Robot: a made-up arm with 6 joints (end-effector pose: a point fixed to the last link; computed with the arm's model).
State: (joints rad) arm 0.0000 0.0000 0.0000 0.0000 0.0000 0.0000
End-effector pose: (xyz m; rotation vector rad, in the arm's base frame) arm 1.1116 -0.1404 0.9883 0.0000 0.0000 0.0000
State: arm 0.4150 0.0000 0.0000 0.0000 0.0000 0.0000
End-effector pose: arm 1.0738 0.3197 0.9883 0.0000 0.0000 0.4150
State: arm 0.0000 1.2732 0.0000 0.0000 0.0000 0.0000
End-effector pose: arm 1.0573 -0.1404 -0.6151 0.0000 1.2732 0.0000
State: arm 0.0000 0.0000 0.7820 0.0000 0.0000 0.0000
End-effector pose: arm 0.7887 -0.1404 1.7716 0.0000 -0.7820 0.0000
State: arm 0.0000 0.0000 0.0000 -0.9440 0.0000 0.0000
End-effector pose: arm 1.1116 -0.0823 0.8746 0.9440 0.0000 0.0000
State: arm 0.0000 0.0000 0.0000 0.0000 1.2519 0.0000
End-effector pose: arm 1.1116 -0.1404 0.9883 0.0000 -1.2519 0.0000
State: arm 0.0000 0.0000 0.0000 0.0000 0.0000 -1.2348
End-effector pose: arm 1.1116 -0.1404 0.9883 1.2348 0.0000 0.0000
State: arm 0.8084 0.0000 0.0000 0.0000 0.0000 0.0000
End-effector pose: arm 0.8693 0.7069 0.9883 0.0000 0.0000 0.8084
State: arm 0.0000 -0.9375 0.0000 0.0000 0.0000 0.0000
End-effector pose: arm 0.0412 -0.1404 1.5721 0.0000 -0.9375 0.0000
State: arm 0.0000 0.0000 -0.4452 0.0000 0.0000 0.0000
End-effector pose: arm 1.0032 -0.1404 0.5096 0.0000 0.4452 0.0000
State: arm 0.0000 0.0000 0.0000 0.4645 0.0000 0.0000
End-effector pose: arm 1.1116 -0.1255 1.0512 -0.4645 0.0000 0.0000
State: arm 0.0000 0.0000 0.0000 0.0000 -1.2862 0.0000
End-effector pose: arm 1.1116 -0.1404 0.9883 0.0000 1.2862 0.0000
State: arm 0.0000 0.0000 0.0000 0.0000 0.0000 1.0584
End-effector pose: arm 1.1116 -0.1404 0.9883 -1.0584 0.0000 0.0000
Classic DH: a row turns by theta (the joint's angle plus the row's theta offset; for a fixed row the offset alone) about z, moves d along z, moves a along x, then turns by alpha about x. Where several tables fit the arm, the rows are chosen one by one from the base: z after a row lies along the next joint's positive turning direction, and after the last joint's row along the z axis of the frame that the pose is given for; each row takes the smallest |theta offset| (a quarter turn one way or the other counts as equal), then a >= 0, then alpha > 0; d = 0 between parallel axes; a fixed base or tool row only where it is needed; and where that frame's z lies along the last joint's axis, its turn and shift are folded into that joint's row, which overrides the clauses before.
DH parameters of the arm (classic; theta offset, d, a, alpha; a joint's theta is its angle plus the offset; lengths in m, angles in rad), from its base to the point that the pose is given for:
joint 1: 0 0.2233 0 -1.5708
joint 2: -1.5708 0 0.765 3.1416
joint 3: 0 0 0 -1.5708
joint 4: 0 -1.1116 0 1.5708
joint 5: 0 0.1404 0 -1.5708
joint 6: 1.5708 0 0 1.5708
tool (fixed): -1.5708 0 0 0

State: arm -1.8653 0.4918 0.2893 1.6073 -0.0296 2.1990
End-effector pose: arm -0.4242 -1.4162 0.8115 1.6862 -2.1806 -0.9421
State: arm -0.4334 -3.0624 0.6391 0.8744 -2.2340 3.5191
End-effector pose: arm -0.8956 0.3152 -1.2209 -1.9573 0.9769 -1.8069
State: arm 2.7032 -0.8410 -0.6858 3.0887 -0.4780 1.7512
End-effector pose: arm -0.5366 0.0967 0.9125 -1.1442 -1.7225 -2.2674
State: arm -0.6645 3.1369 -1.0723 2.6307 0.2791 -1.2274
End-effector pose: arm -0.3910 0.4618 0.3990 -1.6857 -1.2264 -1.6285
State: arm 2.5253 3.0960 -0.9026 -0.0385 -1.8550 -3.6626
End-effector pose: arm 0.6432 -0.2837 0.3029 -0.5918 -2.4936 0.4595
